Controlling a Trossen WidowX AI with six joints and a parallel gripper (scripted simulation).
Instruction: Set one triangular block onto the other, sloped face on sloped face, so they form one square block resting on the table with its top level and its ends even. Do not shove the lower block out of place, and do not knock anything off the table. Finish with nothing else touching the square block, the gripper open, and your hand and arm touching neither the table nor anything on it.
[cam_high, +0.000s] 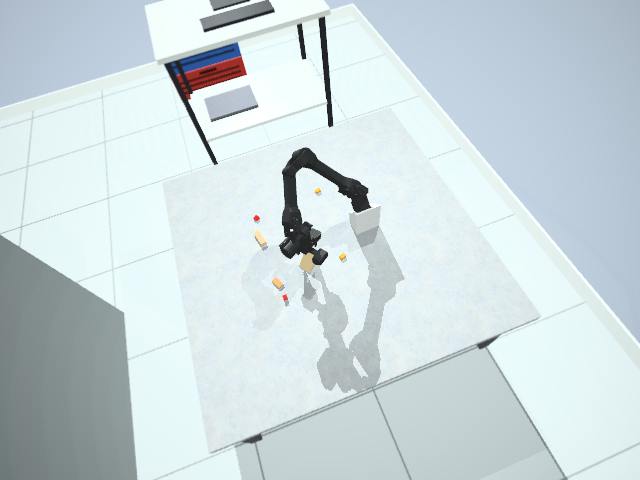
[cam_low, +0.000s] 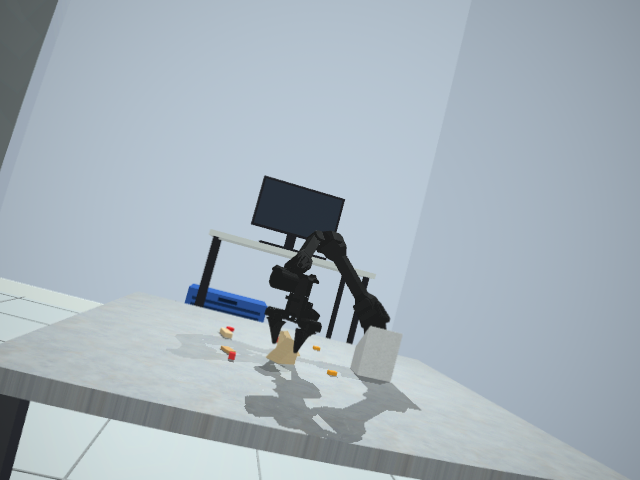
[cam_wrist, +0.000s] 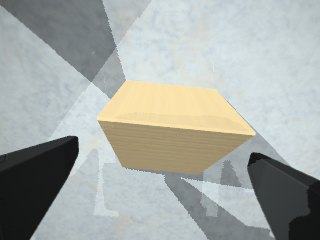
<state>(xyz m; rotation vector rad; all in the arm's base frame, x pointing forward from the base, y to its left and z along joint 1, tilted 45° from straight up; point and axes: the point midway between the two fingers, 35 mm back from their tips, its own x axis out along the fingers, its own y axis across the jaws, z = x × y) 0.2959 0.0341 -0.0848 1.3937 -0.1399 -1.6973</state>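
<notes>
My gripper tip is now 1 cm past the tan wooden triangular block and 2 cm above it.
</notes>
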